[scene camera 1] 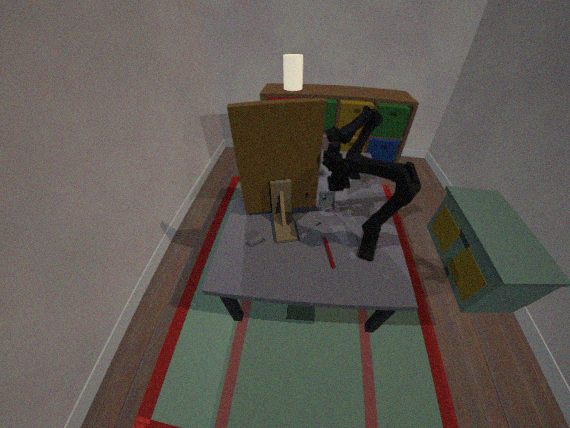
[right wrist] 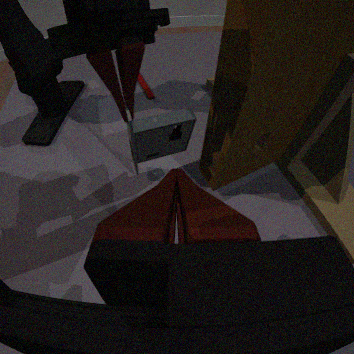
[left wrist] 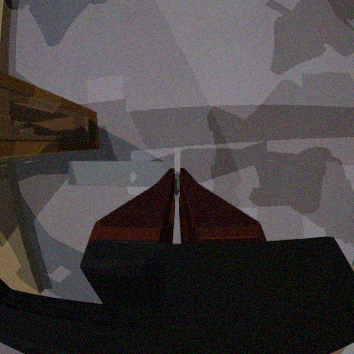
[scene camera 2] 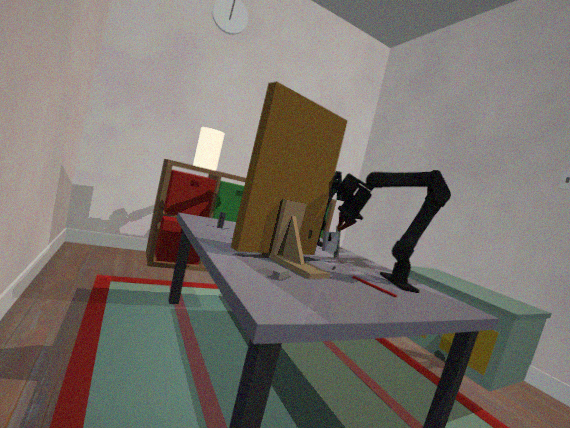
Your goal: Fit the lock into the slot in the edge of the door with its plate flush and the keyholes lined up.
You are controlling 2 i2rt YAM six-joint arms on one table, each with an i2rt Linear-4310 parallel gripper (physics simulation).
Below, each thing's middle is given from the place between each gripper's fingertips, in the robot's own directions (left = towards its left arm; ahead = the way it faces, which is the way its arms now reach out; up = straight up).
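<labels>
My right hand is 1 cm short of the grey lock [right wrist: 150,137], and it is 11 cm to the right of the lock and 10 cm above it. The brown door [scene camera 2: 298,142] is 25 cm ahead of my right hand, 12 cm to the left of it and 11 cm above it. As for the wooden stand [scene camera 1: 285,231], it is 25 cm ahead of my right hand, 12 cm to the left of it and 9 cm below it.
The grey lock is 3 cm ahead of my left hand, 1 cm to the left of it and 5 cm below it. I find the brown door 28 cm ahead of my left hand, 2 cm to the left of it and 16 cm above it, and the wooden stand is 28 cm ahead of my left hand, 2 cm to the left of it and 4 cm below it.
</labels>
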